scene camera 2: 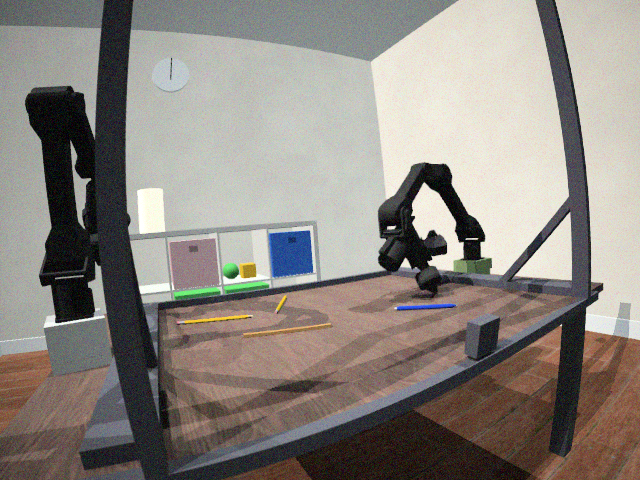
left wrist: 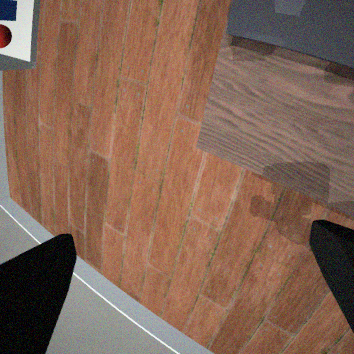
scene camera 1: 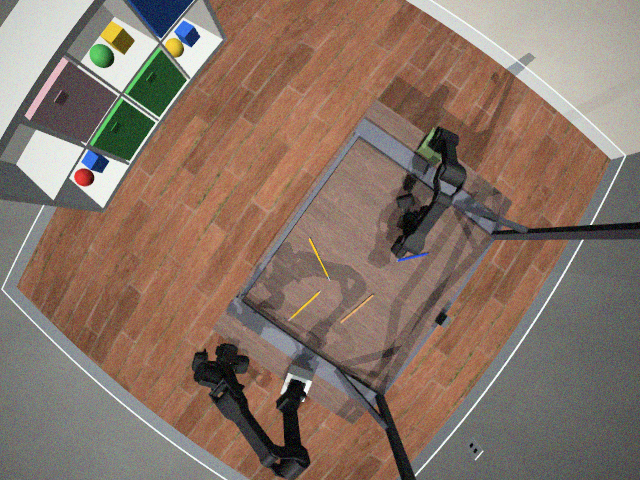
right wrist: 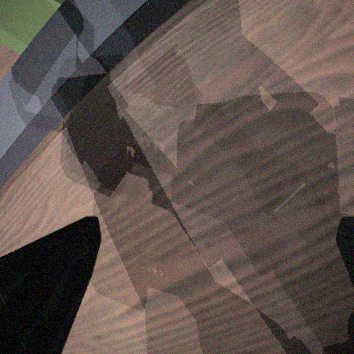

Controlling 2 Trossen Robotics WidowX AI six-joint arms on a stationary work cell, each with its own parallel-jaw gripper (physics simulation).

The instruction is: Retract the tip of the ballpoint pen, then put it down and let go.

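Frame: origin at the left arm's base, x ahead, y left, z up, level; millimetres.
Seen in the pictures: left gripper, between the fingertips: (scene camera 2: 97, 255) (left wrist: 193, 240); right gripper, between the fingertips: (scene camera 1: 409, 206) (right wrist: 221, 229); left arm's base, origin of its link: (scene camera 2: 74, 316) (scene camera 1: 295, 387); right arm's base, origin of its link: (scene camera 2: 472, 259) (scene camera 1: 437, 144).
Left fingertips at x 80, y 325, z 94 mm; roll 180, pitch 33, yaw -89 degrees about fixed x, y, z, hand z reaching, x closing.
Observation:
Pixels of each thing's top centre, then the offset from my left fingertips to it. "*": a spot on its surface instead. Level surfaces: height alone.
- blue ballpoint pen, centre of its top: (scene camera 2: 426, 304) (scene camera 1: 413, 256) dx +575, dy -595, dz -165 mm
- orange-brown pencil, centre of its top: (scene camera 2: 287, 329) (scene camera 1: 356, 309) dx +294, dy -450, dz -169 mm
- table, height of its surface: dz -176 mm
- raised rim, a spot on its surface: (scene camera 2: 310, 428) * dx +105, dy -735, dz -176 mm
- grey box, centre of its top: (scene camera 2: 482, 318) (scene camera 1: 445, 322) dx +371, dy -807, dz -119 mm
The blue ballpoint pen (scene camera 1: 413, 257) (scene camera 2: 425, 307) lies flat on the table, its pale end toward the left in scene camera 2. Whether its tip is out is too small to tell. My right gripper (scene camera 1: 408, 209) (scene camera 2: 433, 264) (right wrist: 221, 229) is open and empty, tilted low over the table, beyond the pen as seen in scene camera 2. The pen does not show in the right wrist view. My left gripper (scene camera 1: 222, 359) (left wrist: 193, 240) is open and empty over the floor, outside the table; a frame post mostly hides it in scene camera 2.
Two yellow pencils (scene camera 1: 319, 258) (scene camera 1: 305, 305) and an orange-brown pencil (scene camera 1: 357, 308) (scene camera 2: 287, 330) lie on the table (scene camera 1: 361, 165), left of the pen. A raised rim (scene camera 2: 310, 428) and upright posts (scene camera 2: 571, 155) border the table. A grey box (scene camera 2: 480, 338) sits on the near rim.

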